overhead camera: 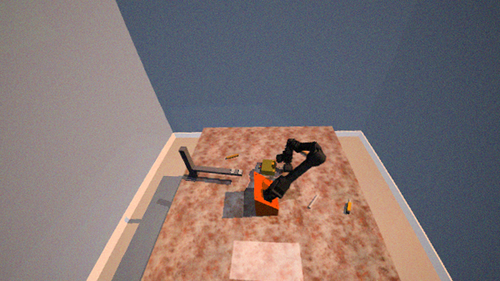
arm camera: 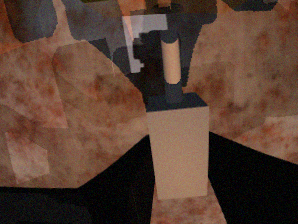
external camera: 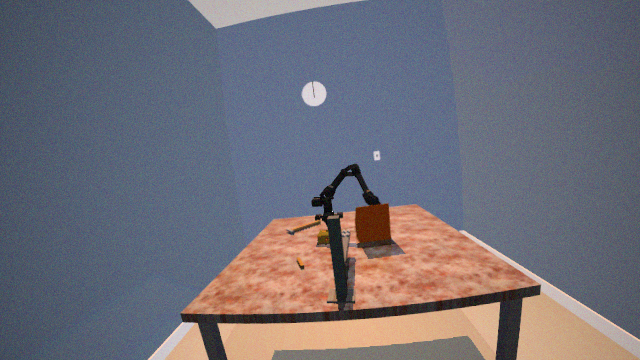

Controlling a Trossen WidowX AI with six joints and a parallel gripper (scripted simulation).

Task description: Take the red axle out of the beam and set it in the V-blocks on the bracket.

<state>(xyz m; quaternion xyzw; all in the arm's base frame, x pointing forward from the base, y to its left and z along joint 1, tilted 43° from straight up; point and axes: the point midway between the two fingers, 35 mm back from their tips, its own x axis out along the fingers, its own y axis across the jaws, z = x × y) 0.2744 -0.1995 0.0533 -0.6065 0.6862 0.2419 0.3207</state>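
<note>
Right now the yellow beam is 130 mm to the left of my gripper tip and 30 mm ahead of it. Round my gripper tip: grey rod 270 mm behind, 130 mm to the right, 20 mm below.
</note>
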